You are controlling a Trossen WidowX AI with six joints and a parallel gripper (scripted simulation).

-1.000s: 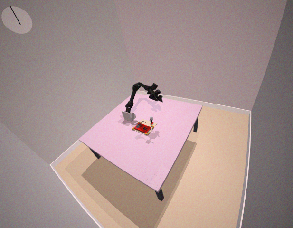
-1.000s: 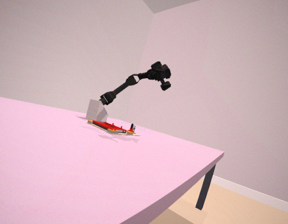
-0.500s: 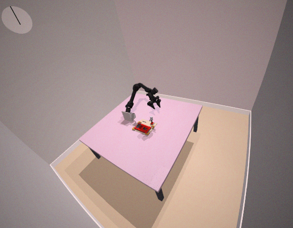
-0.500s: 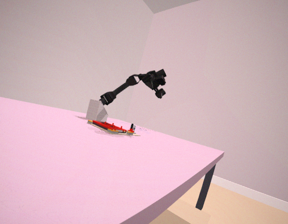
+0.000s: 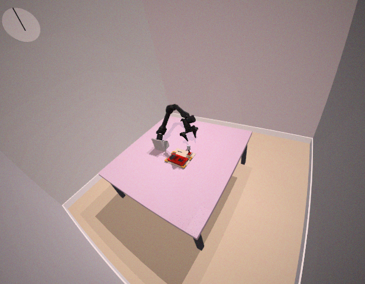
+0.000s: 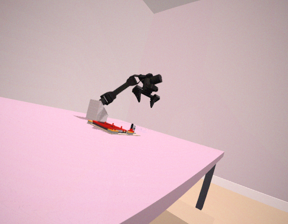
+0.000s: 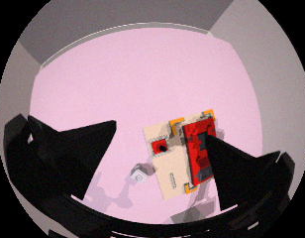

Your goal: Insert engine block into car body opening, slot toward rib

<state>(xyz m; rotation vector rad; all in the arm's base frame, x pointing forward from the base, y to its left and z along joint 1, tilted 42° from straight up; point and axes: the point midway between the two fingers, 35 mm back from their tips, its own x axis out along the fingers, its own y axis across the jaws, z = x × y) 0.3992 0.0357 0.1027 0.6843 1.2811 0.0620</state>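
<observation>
Now: the engine block 10 cm behind my gripper tip, 4 cm to the left of it and 17 cm below it.
</observation>
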